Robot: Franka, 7 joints.
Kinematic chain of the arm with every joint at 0, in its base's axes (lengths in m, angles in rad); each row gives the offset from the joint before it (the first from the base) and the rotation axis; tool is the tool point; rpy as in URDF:
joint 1: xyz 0 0 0.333 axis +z
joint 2: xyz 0 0 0 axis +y
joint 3: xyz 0 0 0.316 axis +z
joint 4: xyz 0.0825 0 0 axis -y
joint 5: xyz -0.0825 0 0.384 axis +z
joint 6: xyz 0 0 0 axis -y
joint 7: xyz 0.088 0 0 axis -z
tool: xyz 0 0 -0.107 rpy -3.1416 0 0
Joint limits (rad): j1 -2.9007..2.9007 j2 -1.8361..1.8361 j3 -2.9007..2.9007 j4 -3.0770..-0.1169 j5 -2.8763..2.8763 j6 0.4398..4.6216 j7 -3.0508..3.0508
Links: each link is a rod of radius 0.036 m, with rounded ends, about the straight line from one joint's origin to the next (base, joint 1, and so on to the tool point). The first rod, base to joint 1, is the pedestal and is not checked.
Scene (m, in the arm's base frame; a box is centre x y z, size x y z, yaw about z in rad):
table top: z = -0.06
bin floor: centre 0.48 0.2 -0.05 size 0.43 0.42 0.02 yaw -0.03
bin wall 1: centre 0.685 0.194 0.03 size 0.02 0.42 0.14 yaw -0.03
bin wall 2: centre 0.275 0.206 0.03 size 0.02 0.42 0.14 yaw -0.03
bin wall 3: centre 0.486 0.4 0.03 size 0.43 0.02 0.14 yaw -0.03
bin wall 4: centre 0.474 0 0.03 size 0.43 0.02 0.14 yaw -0.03
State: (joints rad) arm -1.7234 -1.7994 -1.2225 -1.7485 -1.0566 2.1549 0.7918
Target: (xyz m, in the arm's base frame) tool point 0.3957 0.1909 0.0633
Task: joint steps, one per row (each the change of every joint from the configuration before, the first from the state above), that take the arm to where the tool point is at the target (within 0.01 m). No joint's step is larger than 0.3 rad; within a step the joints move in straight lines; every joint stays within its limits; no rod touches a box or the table.
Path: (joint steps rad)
1: -0.1962 0.2509 -0.1892 0.2116 -0.0285 0.1381 -0.1132
2: -0.1962 0.2509 -0.1893 0.2115 -0.0284 0.1382 -0.1132
3: -0.1962 0.2509 -0.1892 0.2116 -0.0285 0.1381 -0.1131
4: -0.1963 0.2509 -0.1893 0.2116 -0.0284 0.1381 -0.1132
5: -0.1962 0.2510 -0.1892 0.2115 -0.0285 0.1381 -0.1132
6: -0.1962 0.2509 -0.1893 0.2116 -0.0284 0.1382 -0.1132
7: 0.0000 -0.0807 -0.0662 -0.2694 0.0255 -0.2549 0.1132
8: 0.0000 -0.0806 -0.0662 -0.2694 0.0255 -0.2549 0.1132
9: 0.0000 -0.0806 -0.0662 -0.2694 0.0255 -0.2549 0.1132
10: 0.0000 -0.0807 -0.0662 -0.2694 0.0255 -0.2549 0.1131
11: 0.0000 -0.0806 -0.0662 -0.2694 0.0254 -0.2549 0.1132
12: 0.0000 -0.0807 -0.0662 -0.2694 0.0255 -0.2550 0.1132

